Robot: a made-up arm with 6 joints.
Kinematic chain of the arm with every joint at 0, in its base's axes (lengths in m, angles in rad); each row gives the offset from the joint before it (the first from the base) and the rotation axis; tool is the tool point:
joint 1: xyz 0 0 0.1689 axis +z
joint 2: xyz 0 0.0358 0 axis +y
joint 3: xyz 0 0 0.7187 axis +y
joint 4: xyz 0 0 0.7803 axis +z
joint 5: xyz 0 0 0 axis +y
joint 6: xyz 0 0 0.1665 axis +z
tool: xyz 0 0 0
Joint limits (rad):
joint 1: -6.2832..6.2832
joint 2: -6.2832..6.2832
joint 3: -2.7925..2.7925
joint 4: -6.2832..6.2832
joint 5: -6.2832..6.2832
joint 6: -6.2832..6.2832
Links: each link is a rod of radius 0.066 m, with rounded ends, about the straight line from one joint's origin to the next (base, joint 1, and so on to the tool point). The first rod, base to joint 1, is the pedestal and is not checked.
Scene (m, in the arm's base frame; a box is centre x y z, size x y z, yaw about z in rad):
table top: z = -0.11
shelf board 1: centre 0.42 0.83 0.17 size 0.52 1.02 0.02 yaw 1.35
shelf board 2: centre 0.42 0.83 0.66 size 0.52 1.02 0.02 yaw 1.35
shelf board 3: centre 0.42 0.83 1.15 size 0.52 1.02 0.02 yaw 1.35
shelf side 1: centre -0.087 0.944 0.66 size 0.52 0.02 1 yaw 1.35
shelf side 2: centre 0.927 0.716 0.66 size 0.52 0.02 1 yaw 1.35
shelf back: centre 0.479 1.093 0.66 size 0.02 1.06 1 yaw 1.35
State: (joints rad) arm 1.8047 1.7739 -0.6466 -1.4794 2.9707 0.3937
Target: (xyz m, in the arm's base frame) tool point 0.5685 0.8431 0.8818
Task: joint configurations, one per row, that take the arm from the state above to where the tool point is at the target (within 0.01 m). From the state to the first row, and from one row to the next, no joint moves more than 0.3 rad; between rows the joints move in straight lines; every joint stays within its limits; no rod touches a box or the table.
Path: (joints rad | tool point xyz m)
1: 2.0640 1.5429 -0.7988 -1.5038 2.9169 0.3937 | -0.5381 1.0037 0.6419
2: 2.3234 1.3118 -0.9510 -1.5281 2.8631 0.3937 | -0.6185 0.6750 0.9326
3: 2.5827 1.0808 -1.1032 -1.5525 2.8092 0.3937 | -0.5168 0.3451 1.1299
4: 2.8420 0.8497 -1.2554 -1.5768 2.7554 0.3937 | -0.2714 0.1120 1.2185
5: 3.1014 0.6187 -1.4076 -1.6012 2.7016 0.3937 | 0.0329 0.0338 1.1965
6: 3.3607 0.3876 -1.5598 -1.6255 2.6478 0.3937 | 0.2972 0.1102 1.0763
7: 3.6200 0.1566 -1.7120 -1.6499 2.5940 0.3937 | 0.4437 0.2871 0.8818
8: 3.7578 -0.0654 -1.4542 -1.6133 2.4994 0.3937 | 0.5289 0.4528 0.9149
9: 3.8955 -0.2874 -1.1964 -1.5768 2.4049 0.3937 | 0.5736 0.6429 0.9145
10: 4.0333 -0.5095 -0.9387 -1.5403 2.3103 0.3937 | 0.5685 0.8431 0.8817

